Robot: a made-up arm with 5 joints. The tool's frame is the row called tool.
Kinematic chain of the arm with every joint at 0, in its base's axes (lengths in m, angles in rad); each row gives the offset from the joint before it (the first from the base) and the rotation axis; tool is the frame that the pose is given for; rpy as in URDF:
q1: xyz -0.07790 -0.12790 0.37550 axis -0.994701 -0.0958 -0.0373
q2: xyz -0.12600 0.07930 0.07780 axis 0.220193 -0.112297 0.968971
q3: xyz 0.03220 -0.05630 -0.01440 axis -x
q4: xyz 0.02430 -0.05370 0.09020 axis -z
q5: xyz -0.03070 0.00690 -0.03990 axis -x
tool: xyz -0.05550 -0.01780 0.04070 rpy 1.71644 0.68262 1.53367
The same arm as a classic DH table. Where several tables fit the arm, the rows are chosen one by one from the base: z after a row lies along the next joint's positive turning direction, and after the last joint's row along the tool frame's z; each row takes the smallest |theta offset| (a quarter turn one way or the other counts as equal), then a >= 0, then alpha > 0; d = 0 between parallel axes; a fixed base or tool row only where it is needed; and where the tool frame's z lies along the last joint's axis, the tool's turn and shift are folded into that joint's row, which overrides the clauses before.
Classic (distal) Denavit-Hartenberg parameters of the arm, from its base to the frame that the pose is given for. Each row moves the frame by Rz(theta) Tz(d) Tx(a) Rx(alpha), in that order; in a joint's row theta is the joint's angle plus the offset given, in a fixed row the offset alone. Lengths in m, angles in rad.
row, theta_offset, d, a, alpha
base (fixed), -1.4748, 0.3789, 0.1198, 1.6081
q1, -0.1375, 0.2221, -0.1014, -1.8177
q2, -0.1027, 0.0630, 0.0576, 1.7928
q3, 0.1154, -0.0583, 0.0537, 1.5708
q4, 0.0000, -0.0503, -0.0069, -1.5708
q5, 0.8501, 0.0083, 0.0423, 2.9701
tool (fixed), -2.9720, -0.0790, 0.0000, 0.0000

